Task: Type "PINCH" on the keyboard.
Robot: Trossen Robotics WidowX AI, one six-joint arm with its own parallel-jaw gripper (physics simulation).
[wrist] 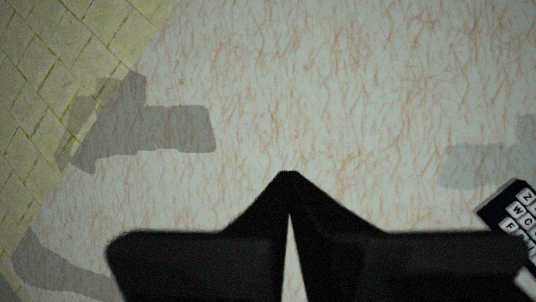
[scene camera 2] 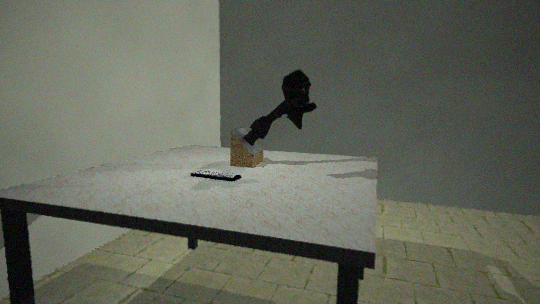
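Where they show: gripper, fingertip midpoint: (wrist: 287, 178) (scene camera 2: 300, 129); arm's base, origin of the base link: (scene camera 2: 248, 140).
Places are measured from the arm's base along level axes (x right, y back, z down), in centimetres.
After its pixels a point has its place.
A black keyboard (scene camera 2: 216, 175) @[z 11.2, x 5.6, y -35.0 cm] (wrist: 500, 212) @[z 11.3, x -2.8, y -33.6 cm] with light keys lies flat on the table. In the wrist view one corner of it shows at the right edge, with keys Z, W, C and F readable; the rest is cut off or hidden behind the gripper. The P, I, N and H keys cannot be made out. My gripper (scene camera 2: 300, 128) @[z -9.1, x -29.0, y -24.6 cm] (wrist: 287, 178) @[z -9.1, x -29.0, y -24.6 cm] is shut and empty, its fingertips touching. It hangs high above the table, to the right of the keyboard in the scene view, and touches nothing.
The table (scene camera 2: 300, 210) @[z 12.4, x -33.7, y -68.1 cm] (wrist: 325, 75) @[z 12.4, x -32.7, y -36.5 cm] has a pale, red-veined top and a dark frame. The arm stands on a wooden block (scene camera 2: 245, 156) @[z 7.0, x -0.6, y -9.6 cm] behind the keyboard. Shadows of the arm fall on the tabletop. A table edge and paved floor (wrist: 40, 65) show at the left of the wrist view.
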